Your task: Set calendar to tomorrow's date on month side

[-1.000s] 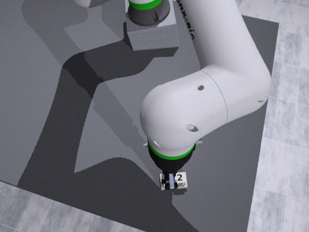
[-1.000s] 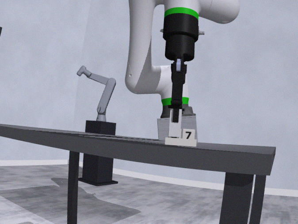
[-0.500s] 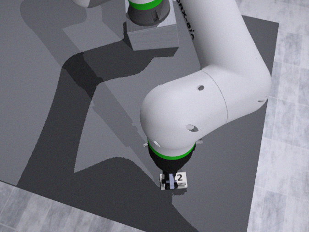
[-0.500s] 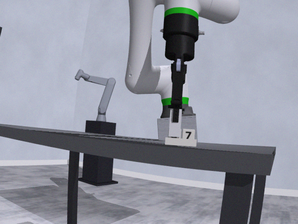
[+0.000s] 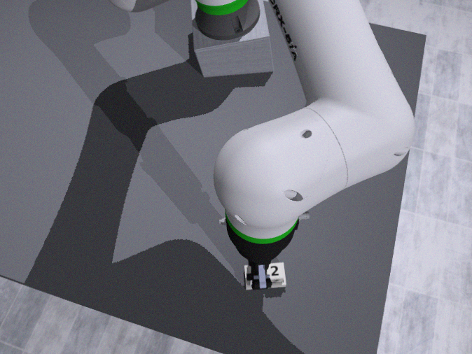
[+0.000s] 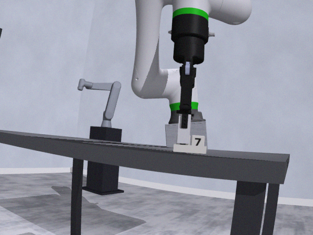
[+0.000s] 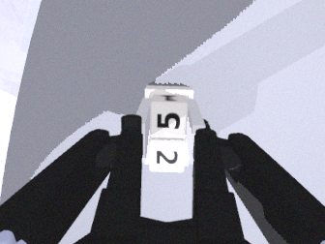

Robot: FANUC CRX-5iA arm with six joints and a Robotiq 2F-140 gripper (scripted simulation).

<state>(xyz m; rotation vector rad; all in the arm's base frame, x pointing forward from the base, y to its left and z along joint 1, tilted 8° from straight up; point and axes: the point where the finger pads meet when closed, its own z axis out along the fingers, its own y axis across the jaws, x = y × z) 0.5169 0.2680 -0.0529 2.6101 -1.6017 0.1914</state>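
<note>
My gripper is now 10 mm past the tray, 10 mm to the right of it and 40 mm above it. From my hand the other things lie so: cube: 30 mm below.
</note>
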